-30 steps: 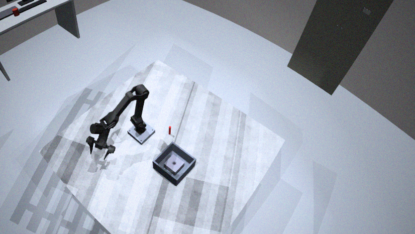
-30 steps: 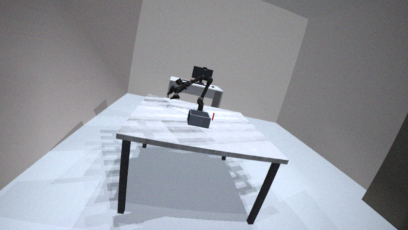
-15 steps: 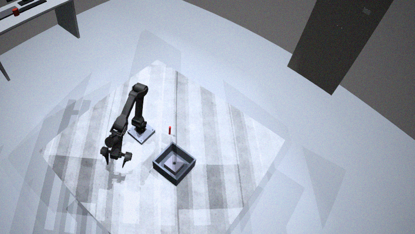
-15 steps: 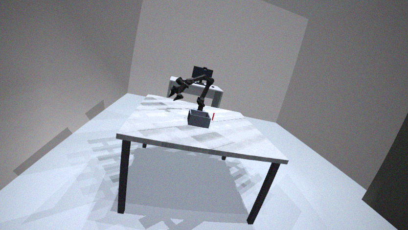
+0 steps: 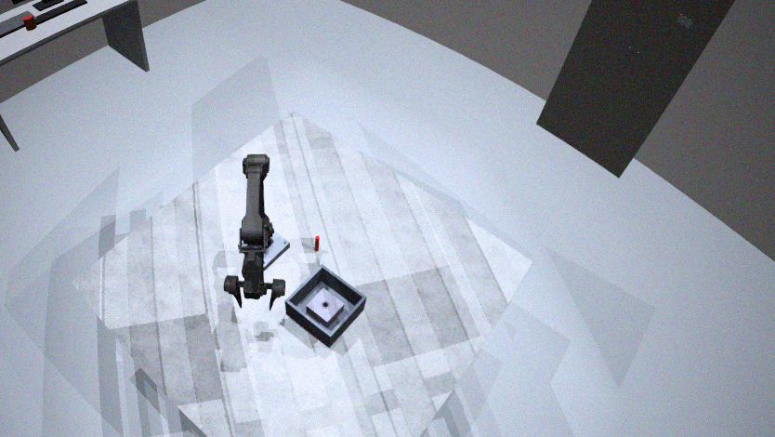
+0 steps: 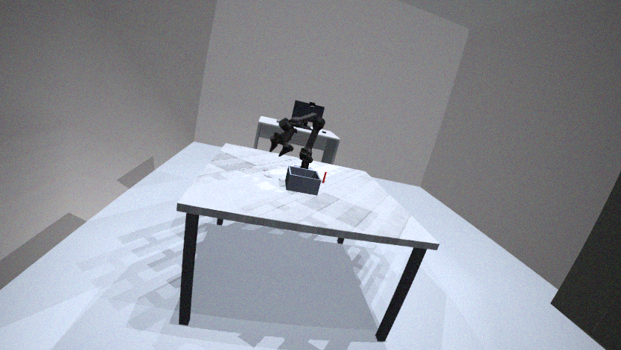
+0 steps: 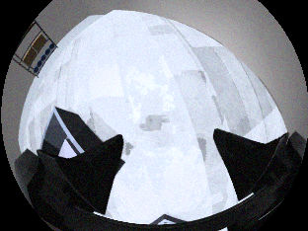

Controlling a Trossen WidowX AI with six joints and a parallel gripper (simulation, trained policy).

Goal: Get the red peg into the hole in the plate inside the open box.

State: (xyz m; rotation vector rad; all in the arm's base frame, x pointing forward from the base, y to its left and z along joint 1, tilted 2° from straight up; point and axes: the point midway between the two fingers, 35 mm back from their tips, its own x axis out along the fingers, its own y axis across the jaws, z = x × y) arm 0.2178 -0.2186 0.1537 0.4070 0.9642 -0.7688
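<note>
Right now my gripper tip is 8 cm past the red peg, 37 cm to the right of it and 10 cm above it. Also, from my gripper tip: dark box (11 cm ahead, 20 cm to the left, 12 cm below); grey plate (11 cm ahead, 20 cm to the left, 10 cm below).
</note>
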